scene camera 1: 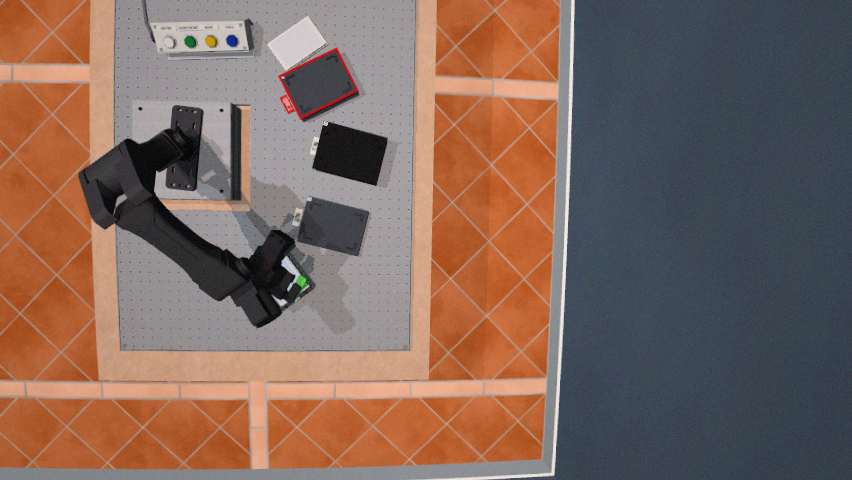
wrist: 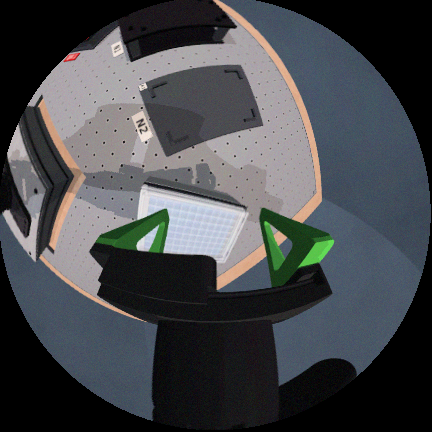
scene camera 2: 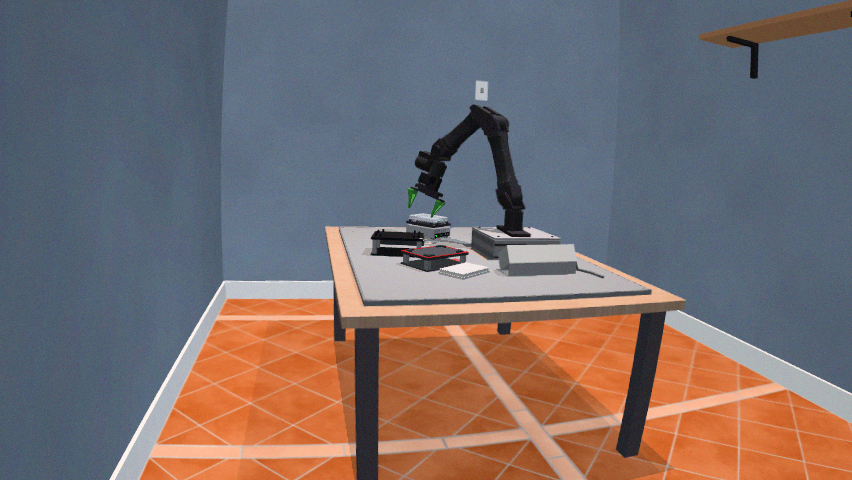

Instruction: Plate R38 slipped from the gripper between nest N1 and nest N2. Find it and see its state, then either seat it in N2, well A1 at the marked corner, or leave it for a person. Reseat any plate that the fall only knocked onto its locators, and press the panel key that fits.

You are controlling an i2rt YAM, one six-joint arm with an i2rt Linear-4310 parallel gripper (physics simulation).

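Places are measured from the arm's base along level axes (x ahead, y left, z up), in millimetres.
Where they show: gripper, fingertip midpoint: (scene camera 1: 293, 271) (wrist: 213, 212) (scene camera 2: 419, 212); arm's base, link origin: (scene camera 1: 185, 148) (scene camera 2: 512, 232).
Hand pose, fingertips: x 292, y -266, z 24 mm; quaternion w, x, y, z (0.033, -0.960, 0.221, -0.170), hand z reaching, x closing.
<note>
Each offset is from my fingertips to the top centre of the thing. "*": to the spot under its first point.
My gripper (scene camera 1: 296, 285) (scene camera 2: 421, 211) (wrist: 213, 212) is open and empty, above a clear plate {18 mm right, 36 mm back, 13 mm down} (scene camera 1: 286, 264) (scene camera 2: 427, 218) (wrist: 197, 225) with a well grid. That plate sits on a raised device {* 284 mm left, 32 mm ahead, 25 mm down} (scene camera 2: 419, 231) with a small green light. A white plate {571 mm left, 66 mm back, 79 mm down} (scene camera 1: 296, 42) (scene camera 2: 463, 270) lies low on the board, close beside the red-edged nest {470 mm left, 5 mm ahead, 47 mm down} (scene camera 1: 318, 84) (scene camera 2: 426, 252); its label and which face is up cannot be read. Nest N1 {305 mm left, 103 mm ahead, 24 mm down} (scene camera 1: 349, 153) (scene camera 2: 398, 236) (wrist: 177, 24) is black. Nest N2 {115 mm left, 76 mm ahead, 69 mm down} (scene camera 1: 333, 226) (wrist: 202, 100) is dark grey, bears no plate and has a marked corner. The key panel {551 mm left, 286 mm back, 9 mm down} (scene camera 1: 180, 34) (scene camera 2: 539, 259) has white, green, yellow and blue keys.
The arm's base plate (scene camera 1: 211, 113) (scene camera 2: 485, 239) stands left of the nests in scene camera 1. A red tag {* 418 mm left, 75 mm back, 91 mm down} (scene camera 1: 287, 103) (wrist: 71, 57) is at the red-edged nest. A cable {* 591 mm left, 452 mm back, 87 mm down} (scene camera 1: 146, 17) (scene camera 2: 590, 272) runs from the panel. The wooden table edge (scene camera 1: 262, 364) (scene camera 2: 506, 315) surrounds the perforated board.
</note>
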